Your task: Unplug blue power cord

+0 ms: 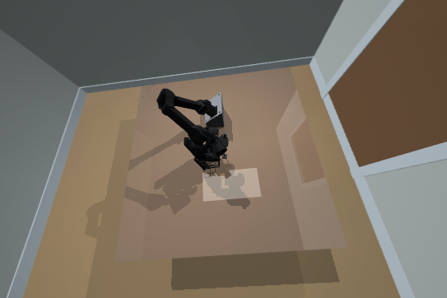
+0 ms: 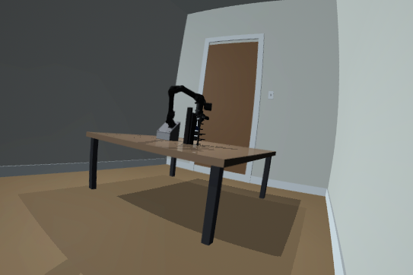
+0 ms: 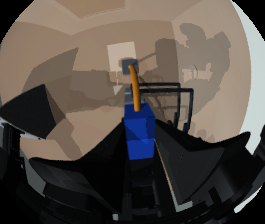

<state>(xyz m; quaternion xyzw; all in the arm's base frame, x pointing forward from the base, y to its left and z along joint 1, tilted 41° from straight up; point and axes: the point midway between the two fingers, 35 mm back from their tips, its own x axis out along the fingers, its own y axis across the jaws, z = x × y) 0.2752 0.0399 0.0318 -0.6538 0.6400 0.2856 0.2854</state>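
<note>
My gripper tip is now 10 cm to the left of the black power strip and 1 cm above it. Round my gripper tip: blue plug: 3 cm to the right.
</note>
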